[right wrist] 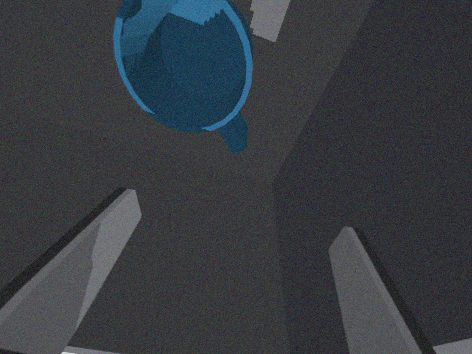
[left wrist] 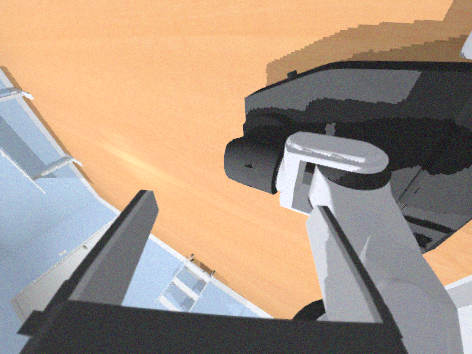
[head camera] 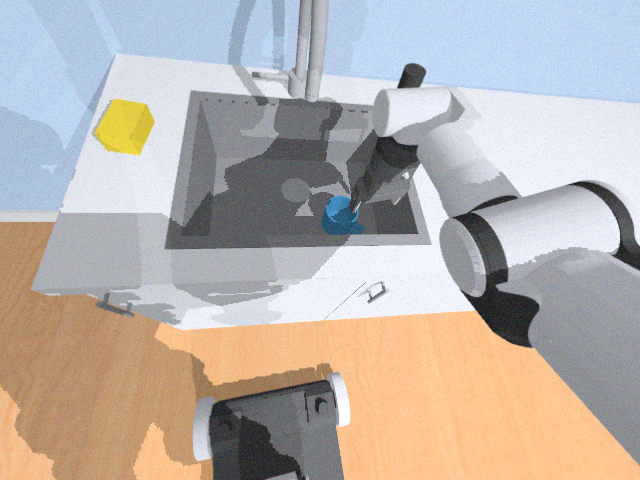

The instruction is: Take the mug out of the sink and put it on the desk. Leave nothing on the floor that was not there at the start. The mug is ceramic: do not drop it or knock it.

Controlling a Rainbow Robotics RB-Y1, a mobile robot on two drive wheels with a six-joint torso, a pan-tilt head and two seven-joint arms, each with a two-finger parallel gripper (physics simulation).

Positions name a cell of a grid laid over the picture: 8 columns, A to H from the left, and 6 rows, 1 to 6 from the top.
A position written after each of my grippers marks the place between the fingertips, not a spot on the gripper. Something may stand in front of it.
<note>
In view: my left gripper (left wrist: D4), my right gripper (right wrist: D4), a blue ceramic mug (head camera: E3) and a sink (head camera: C3).
The blue ceramic mug shows as well in the right wrist view (right wrist: D2). The sink also shows in the right wrist view (right wrist: F3). The left wrist view does not show the blue ceramic mug: it is out of frame.
</note>
